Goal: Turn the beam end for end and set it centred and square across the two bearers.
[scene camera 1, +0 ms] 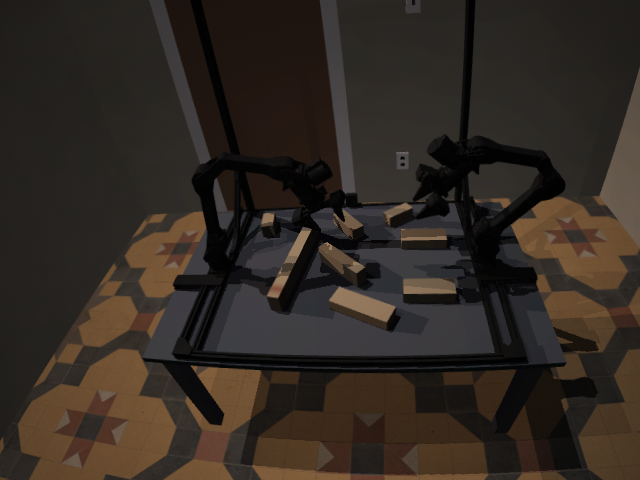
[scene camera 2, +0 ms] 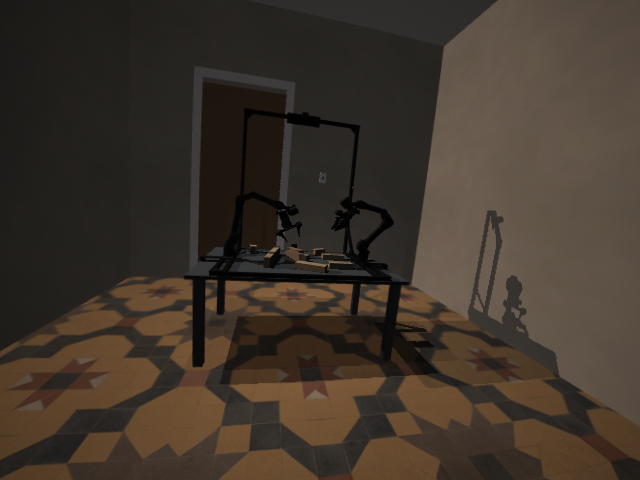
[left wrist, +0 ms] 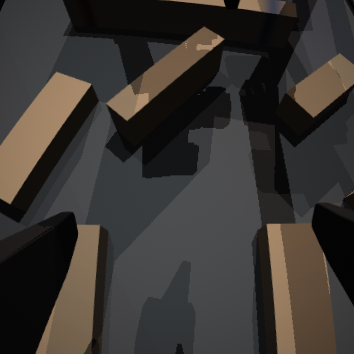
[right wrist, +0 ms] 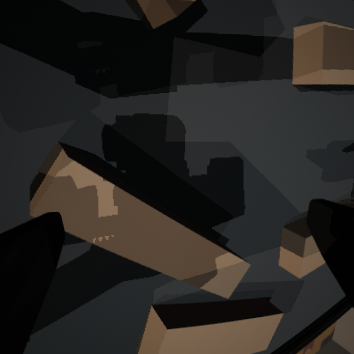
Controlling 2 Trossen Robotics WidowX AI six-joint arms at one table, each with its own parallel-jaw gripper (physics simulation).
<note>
My left gripper is open, holding nothing. My right gripper is open, holding nothing. Also in view: a long beam.
My left gripper shows as well in the left wrist view. My right gripper also shows in the right wrist view.
</note>
